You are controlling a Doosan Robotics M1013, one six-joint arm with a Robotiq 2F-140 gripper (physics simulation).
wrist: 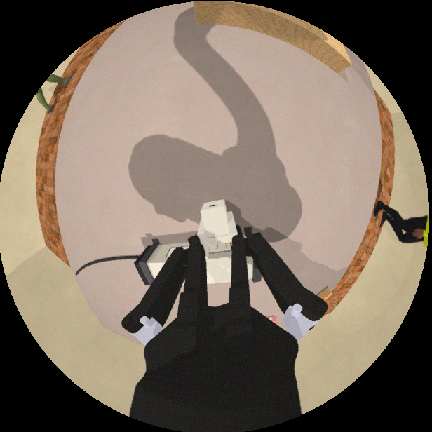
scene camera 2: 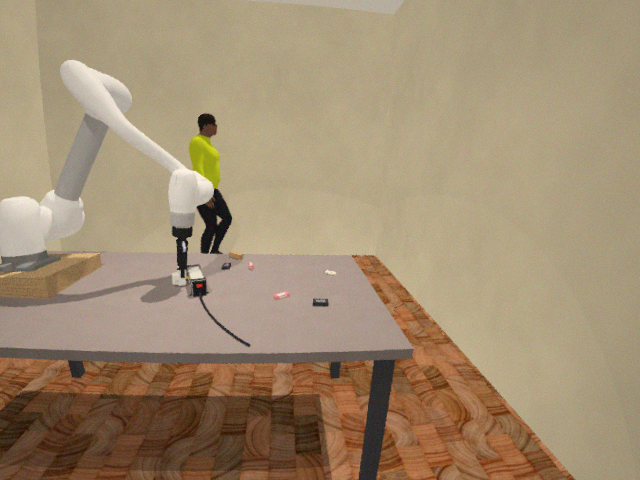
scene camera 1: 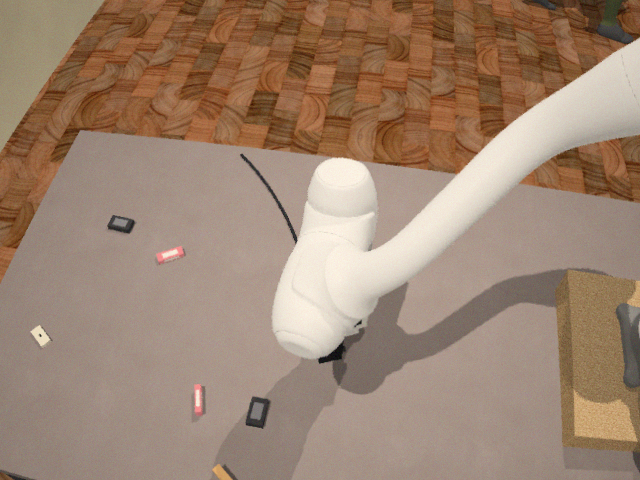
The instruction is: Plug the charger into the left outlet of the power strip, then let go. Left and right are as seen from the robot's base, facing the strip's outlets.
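Places are measured from the arm's base along level axes (x ahead, y left, z up), in millimetres.
Pixels of known places: gripper, fingertip midpoint: (scene camera 2: pixel 181 283); arm's base at its link origin: (scene camera 2: pixel 26 265).
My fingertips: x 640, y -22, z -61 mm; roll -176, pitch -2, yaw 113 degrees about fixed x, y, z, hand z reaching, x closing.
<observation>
For each thing: its top centre in the pictures, then the offset to it from my fingertips. "*": a spot on its surface instead.
- white charger at its top centre: (scene camera 2: pixel 180 273) 1 mm right, 1 mm back, 43 mm up
- white power strip at its top centre: (scene camera 2: pixel 195 271) 14 mm right, 63 mm ahead, 54 mm up
- black cable at a spot on its surface: (scene camera 1: pixel 270 192) (scene camera 2: pixel 221 324) * 325 mm right, 212 mm ahead, 2 mm down
- cream piece at its top centre: (scene camera 1: pixel 40 335) 122 mm left, 628 mm ahead, 1 mm up
The white charger (scene camera 2: pixel 178 279) (wrist: pixel 215 220) is between the fingertips of my gripper (scene camera 2: pixel 181 274) (wrist: pixel 218 221), which is shut on it. Its gold prongs show in the wrist view and point at the side of the power strip. The white power strip (scene camera 2: pixel 195 273) (wrist: pixel 219 273) with black end caps lies on the table, close beside the charger. In the wrist view the charger is right of the strip's middle. The fingers hide part of the strip, and I cannot tell which outlet the prongs face. In scene camera 1 the arm hides the charger and fingertips.
A black cable (scene camera 1: pixel 269 192) (scene camera 2: pixel 221 325) (wrist: pixel 106 259) runs from the strip's end. The robot's wooden base block (scene camera 1: pixel 594 356) (scene camera 2: pixel 56 281) stands on the table. Two black boxes (scene camera 1: pixel 120 223) (scene camera 1: pixel 257 411), two red-and-white pieces (scene camera 1: pixel 170 255) (scene camera 1: pixel 198 399) and a cream piece (scene camera 1: pixel 40 335) lie around.
</observation>
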